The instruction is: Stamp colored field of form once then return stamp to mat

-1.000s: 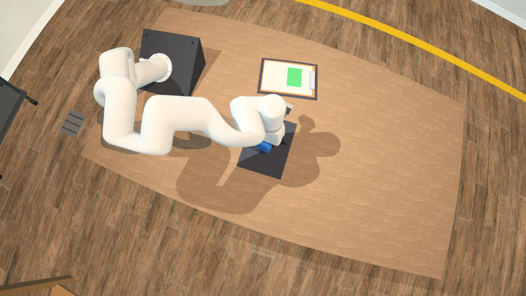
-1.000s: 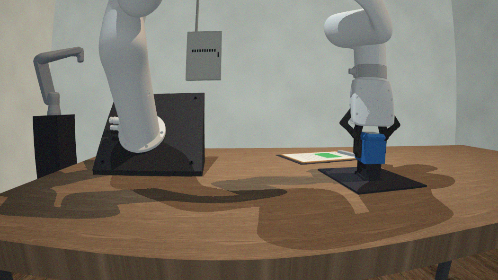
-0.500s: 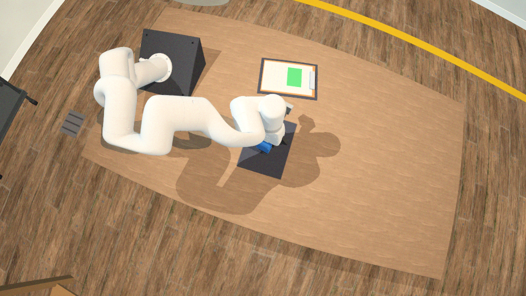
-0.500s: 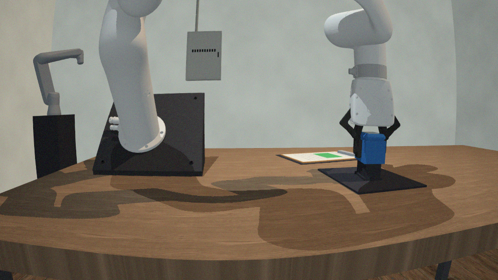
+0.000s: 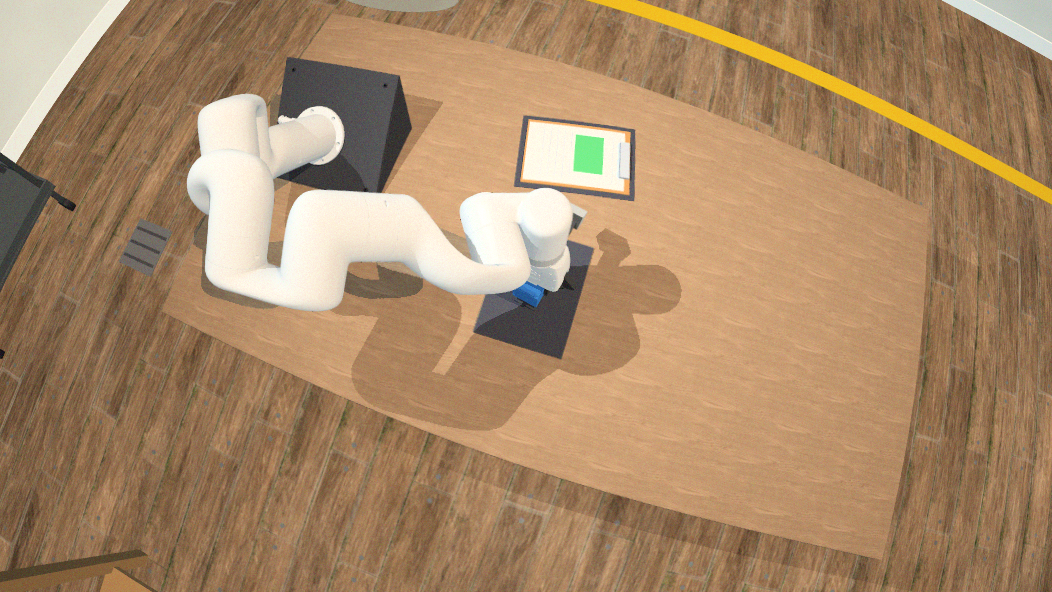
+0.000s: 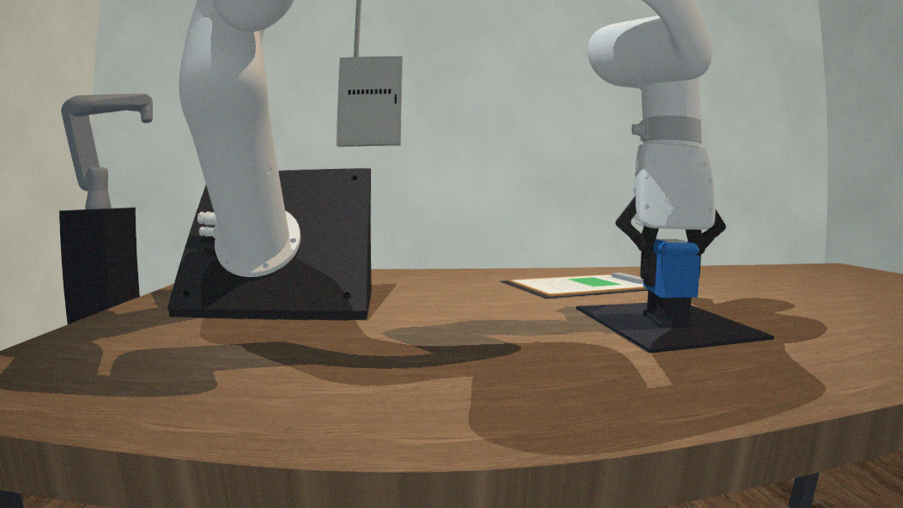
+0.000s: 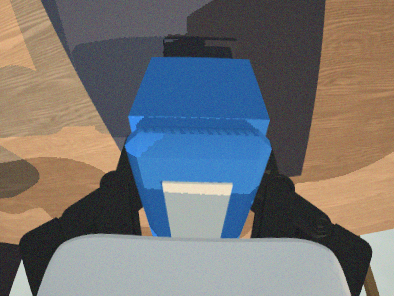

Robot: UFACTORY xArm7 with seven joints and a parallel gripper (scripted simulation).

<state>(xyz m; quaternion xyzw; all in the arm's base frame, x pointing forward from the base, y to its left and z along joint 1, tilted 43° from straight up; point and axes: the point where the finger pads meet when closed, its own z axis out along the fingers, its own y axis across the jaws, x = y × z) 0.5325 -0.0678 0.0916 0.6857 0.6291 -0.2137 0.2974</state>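
Now: the form 310 mm to the left of my hand, 60 mm below it and 10 mm behind it. Also, from my hand: dark mat: 60 mm below; blue stamp: 20 mm below.
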